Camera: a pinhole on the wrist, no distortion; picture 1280 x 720 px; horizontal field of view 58.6 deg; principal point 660.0 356.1 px. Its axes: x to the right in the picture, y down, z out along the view. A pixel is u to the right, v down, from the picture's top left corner.
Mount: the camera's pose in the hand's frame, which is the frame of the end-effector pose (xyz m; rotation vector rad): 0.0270 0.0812 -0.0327 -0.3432 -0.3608 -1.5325
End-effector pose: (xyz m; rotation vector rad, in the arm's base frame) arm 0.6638 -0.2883 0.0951 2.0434 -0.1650 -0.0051
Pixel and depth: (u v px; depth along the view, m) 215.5 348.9 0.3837
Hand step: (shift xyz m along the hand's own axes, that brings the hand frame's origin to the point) 0.0186 0.3825 0.2479
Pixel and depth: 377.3 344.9 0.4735
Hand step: 0.0154 0.3925 0.3427
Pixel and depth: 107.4 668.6 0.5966
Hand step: 0.1808 0.6026 0.3804
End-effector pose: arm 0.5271 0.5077 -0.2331 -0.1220 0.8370 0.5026
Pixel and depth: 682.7 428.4 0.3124
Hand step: 0.0428 0.2115 0.2515
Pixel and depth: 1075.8 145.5 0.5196
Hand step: -0.0744 0.1352 0.5167
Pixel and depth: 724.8 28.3 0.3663
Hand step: -0.0829 0.2204 0.3053
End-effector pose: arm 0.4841 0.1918 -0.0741 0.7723 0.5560 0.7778
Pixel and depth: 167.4 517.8 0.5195
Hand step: 0.0924 0.5098 0.3383
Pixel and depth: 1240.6 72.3 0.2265
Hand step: -0.0315 0.0751 0.2209
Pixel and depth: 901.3 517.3 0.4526
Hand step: 0.0857 0.1923 0.4171
